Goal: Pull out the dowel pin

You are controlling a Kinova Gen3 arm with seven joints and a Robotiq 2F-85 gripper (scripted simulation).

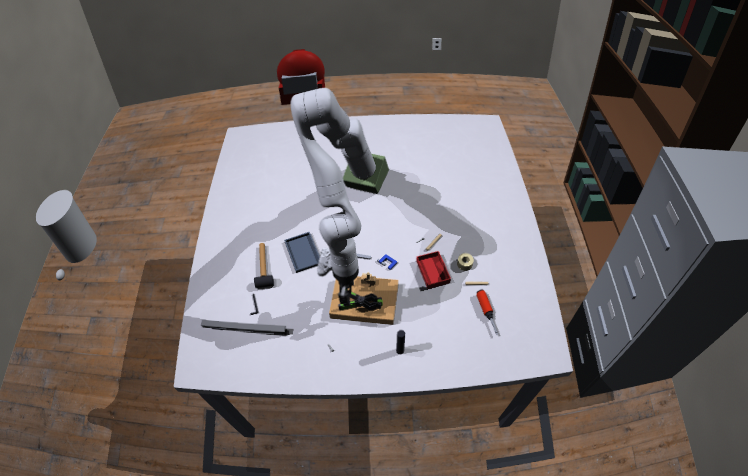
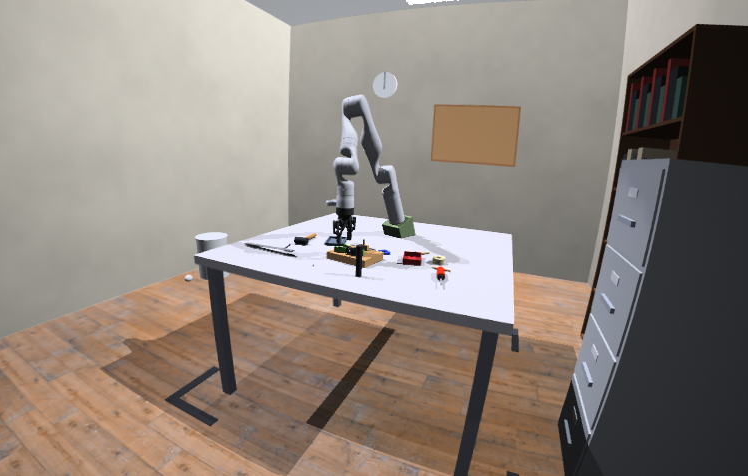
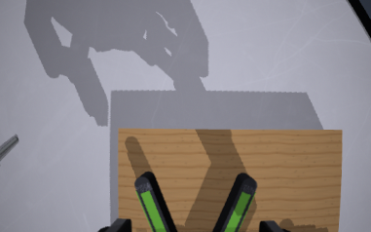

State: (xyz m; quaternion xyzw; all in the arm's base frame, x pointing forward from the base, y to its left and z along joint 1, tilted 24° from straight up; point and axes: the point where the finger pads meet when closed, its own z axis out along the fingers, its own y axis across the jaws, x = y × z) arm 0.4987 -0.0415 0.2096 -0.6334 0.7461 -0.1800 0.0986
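Now: hand 20 mm past the wooden bench board, 50 mm to the right of it and 60 mm above it. Also, from my hand: round dowel pin: 70 mm behind, 60 mm to the left, 30 mm below; grey t-shaped tool: 210 mm behind, 80 mm below; wooden block: 70 mm behind, 60 mm to the left, 50 mm below.
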